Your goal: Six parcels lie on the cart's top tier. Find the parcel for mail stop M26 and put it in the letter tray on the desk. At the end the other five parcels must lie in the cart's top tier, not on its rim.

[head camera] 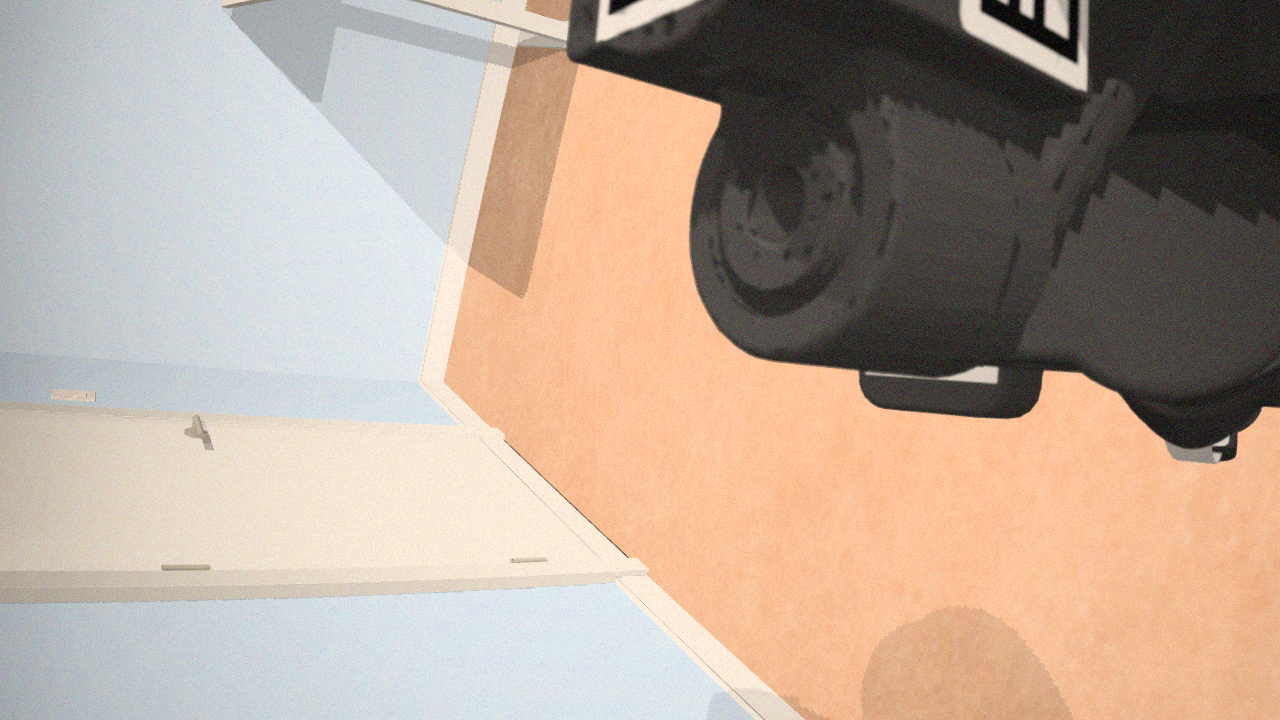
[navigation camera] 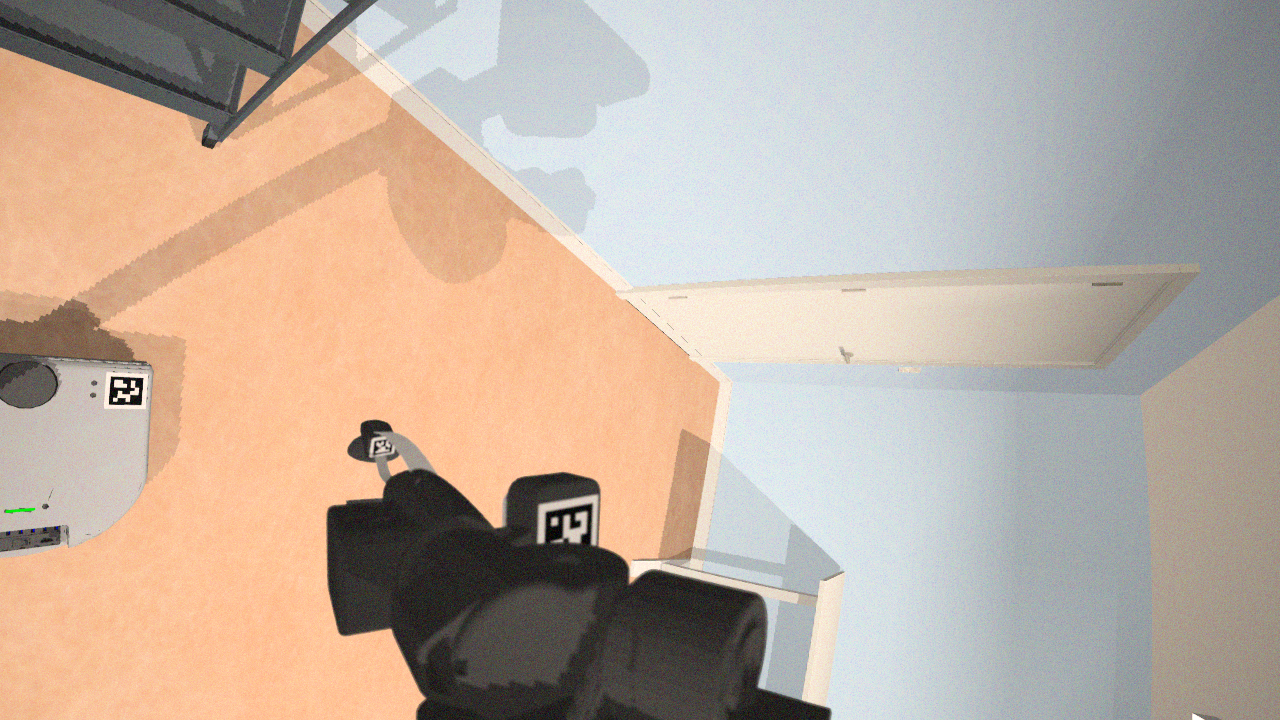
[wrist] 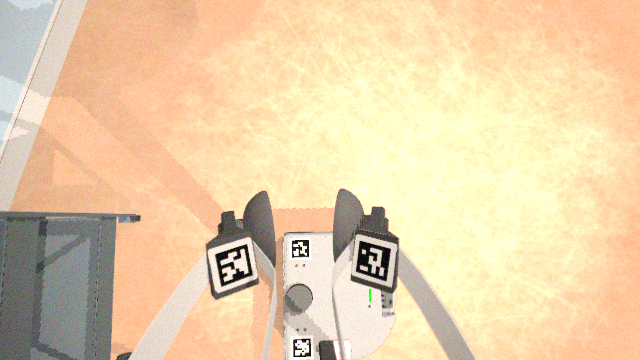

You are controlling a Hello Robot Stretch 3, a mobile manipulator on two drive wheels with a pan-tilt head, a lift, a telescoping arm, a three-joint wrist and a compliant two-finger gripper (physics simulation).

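Where they show: gripper, fingertip midpoint: (navigation camera: 369, 470) (wrist: 304, 215); robot's base at its link origin: (navigation camera: 28, 381) (wrist: 301, 285).
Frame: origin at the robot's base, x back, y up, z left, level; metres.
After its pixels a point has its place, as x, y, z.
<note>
My gripper (navigation camera: 371, 443) {0.020, 0.871, -0.219} (wrist: 304, 215) {0.020, 0.871, -0.219} is open, with a wide gap and no parcel between its fingertips. It points down over the floor beside my base. The dark grey cart (navigation camera: 295, 67) {-0.506, 0.477, -0.235} (wrist: 102, 280) {-0.517, 0.182, -0.064} shows in part at the top left of the navigation view and the lower left of the wrist view, to one side of the gripper and apart from it. The parcels, the desk and the letter tray do not show in these views. In the head view, dark wrist parts cover the upper right.
My light grey base (navigation camera: 107, 456) {0.112, 0.161, -0.109} (wrist: 315, 247) {0.043, 0.160, -0.133} stands on the orange floor (head camera: 760, 519) {-0.295, 0.001, -1.451} (navigation camera: 268, 358) {-0.075, 0.001, -0.417} (wrist: 450, 125) {0.525, 0.001, -0.520}. Pale blue walls (head camera: 179, 179) {0.416, 0.976, -3.000} (navigation camera: 850, 161) {-0.672, 1.099, -1.252} meet it, with a cream door (head camera: 268, 501) {-0.390, 0.805, -2.189} (navigation camera: 939, 326) {-0.376, 1.345, -2.235}. A cream upright piece (navigation camera: 825, 635) {1.279, 0.948, -2.759} stands near the wall.
</note>
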